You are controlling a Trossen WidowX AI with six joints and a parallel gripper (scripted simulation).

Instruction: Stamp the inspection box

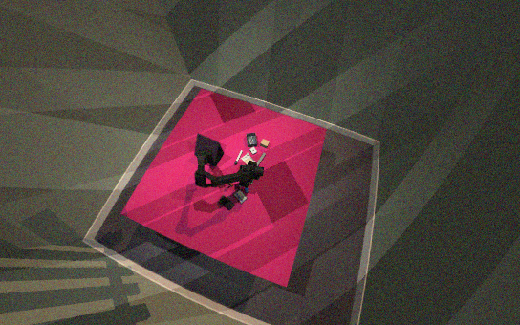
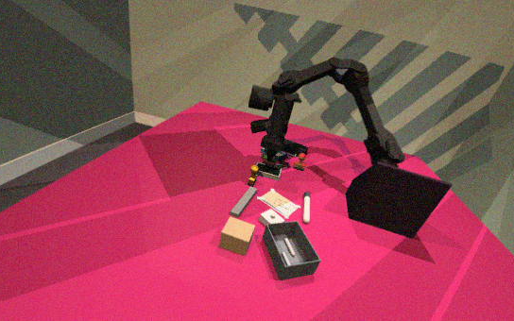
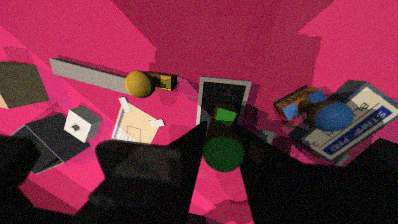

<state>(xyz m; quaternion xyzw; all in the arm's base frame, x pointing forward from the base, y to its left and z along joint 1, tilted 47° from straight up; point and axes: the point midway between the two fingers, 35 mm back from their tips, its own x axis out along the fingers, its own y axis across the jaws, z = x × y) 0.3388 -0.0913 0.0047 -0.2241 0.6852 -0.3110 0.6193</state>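
The dark ink pad is 5 cm below my gripper tip. From my gripper tip the other things lie so: yellow-knobbed stamp: 8 cm to the left, 4 cm below, 4 cm ahead; then blue-knobbed stamp: 9 cm to the right, 4 cm below, 1 cm ahead; then green-topped stamp: right at my gripper tip.
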